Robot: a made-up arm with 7 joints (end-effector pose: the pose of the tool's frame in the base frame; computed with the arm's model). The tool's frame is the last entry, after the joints.
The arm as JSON. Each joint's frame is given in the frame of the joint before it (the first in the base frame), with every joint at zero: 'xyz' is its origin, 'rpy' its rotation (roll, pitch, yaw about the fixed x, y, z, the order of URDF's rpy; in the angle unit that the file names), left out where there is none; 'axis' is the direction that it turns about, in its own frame. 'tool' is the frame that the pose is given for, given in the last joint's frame.
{
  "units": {
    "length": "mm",
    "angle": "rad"
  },
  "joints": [
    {
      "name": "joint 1",
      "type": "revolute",
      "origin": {
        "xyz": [
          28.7,
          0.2,
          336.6
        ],
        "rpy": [
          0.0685,
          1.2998,
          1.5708
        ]
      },
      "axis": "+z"
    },
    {
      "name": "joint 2",
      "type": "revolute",
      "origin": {
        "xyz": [
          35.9,
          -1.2,
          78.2
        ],
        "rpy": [
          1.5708,
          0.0,
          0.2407
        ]
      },
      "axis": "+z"
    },
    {
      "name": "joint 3",
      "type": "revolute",
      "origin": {
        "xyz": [
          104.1,
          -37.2,
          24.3
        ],
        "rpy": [
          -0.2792,
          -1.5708,
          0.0
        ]
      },
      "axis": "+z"
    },
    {
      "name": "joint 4",
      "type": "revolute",
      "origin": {
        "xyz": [
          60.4,
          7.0,
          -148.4
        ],
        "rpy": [
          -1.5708,
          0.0,
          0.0
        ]
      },
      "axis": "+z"
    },
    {
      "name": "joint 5",
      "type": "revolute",
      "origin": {
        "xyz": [
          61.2,
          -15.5,
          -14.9
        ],
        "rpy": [
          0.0,
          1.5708,
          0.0
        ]
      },
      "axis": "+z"
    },
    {
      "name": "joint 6",
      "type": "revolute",
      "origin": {
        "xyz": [
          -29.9,
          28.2,
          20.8
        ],
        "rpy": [
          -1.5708,
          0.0,
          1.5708
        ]
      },
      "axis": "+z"
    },
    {
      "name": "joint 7",
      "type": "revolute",
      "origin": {
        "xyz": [
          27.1,
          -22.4,
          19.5
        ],
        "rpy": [
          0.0,
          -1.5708,
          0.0
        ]
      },
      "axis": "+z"
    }
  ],
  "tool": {
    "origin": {
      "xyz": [
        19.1,
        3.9,
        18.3
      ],
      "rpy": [
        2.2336,
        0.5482,
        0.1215
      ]
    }
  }
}
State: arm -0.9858 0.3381 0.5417 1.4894 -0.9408 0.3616 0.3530
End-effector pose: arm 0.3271 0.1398 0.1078 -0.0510 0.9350 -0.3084 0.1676
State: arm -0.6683 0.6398 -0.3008 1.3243 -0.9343 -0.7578 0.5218
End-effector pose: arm 0.2598 0.2605 0.0807 0.0741 0.8568 0.4038 0.3120
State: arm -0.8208 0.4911 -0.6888 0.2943 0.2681 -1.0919 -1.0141
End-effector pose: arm 0.3656 0.0731 0.2073 0.8679 -0.3492 0.2075 0.2858
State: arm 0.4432 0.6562 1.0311 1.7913 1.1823 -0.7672 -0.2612
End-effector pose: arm -0.1226 0.3949 0.1280 -0.5387 -0.7684 0.2071 0.2765
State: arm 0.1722 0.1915 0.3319 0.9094 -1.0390 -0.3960 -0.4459
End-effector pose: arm -0.0310 0.1849 -0.0539 0.0582 0.9373 -0.0238 0.3429
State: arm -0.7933 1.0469 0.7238 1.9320 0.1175 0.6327 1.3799
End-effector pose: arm 0.1937 0.3642 0.2324 0.1895 -0.7363 -0.2739 0.5891
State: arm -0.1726 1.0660 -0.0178 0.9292 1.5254 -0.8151 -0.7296
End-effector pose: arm 0.2560 0.3323 0.1554 -0.8591 -0.0046 0.0860 0.5044
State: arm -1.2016 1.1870 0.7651 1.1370 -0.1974 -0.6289 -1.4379
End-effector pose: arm 0.2550 0.4121 0.4078 0.6626 0.3661 0.4646 0.4594
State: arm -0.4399 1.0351 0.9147 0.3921 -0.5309 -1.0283 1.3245
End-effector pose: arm 0.1895 0.4048 0.2679 -0.4990 0.2522 0.5247 0.6419
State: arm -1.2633 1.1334 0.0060 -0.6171 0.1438 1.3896 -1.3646
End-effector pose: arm 0.2808 0.2531 0.4858 0.8186 0.4796 0.2596 0.1805
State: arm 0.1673 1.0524 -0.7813 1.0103 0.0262 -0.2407 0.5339
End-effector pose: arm 0.0574 0.3748 0.0904 -0.7202 -0.5030 -0.3093 0.3642
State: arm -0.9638 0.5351 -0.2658 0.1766 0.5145 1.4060 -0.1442
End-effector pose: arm 0.3683 0.1719 0.2905 -0.4730 -0.7984 -0.3541 0.1162
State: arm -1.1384 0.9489 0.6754 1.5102 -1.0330 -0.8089 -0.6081
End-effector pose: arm 0.3201 0.3358 0.2574 -0.0019 0.5646 0.3771 0.7342
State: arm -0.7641 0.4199 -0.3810 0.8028 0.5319 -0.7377 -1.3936
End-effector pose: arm 0.3907 0.1214 0.1611 -0.9951 0.0885 0.0383 0.0230
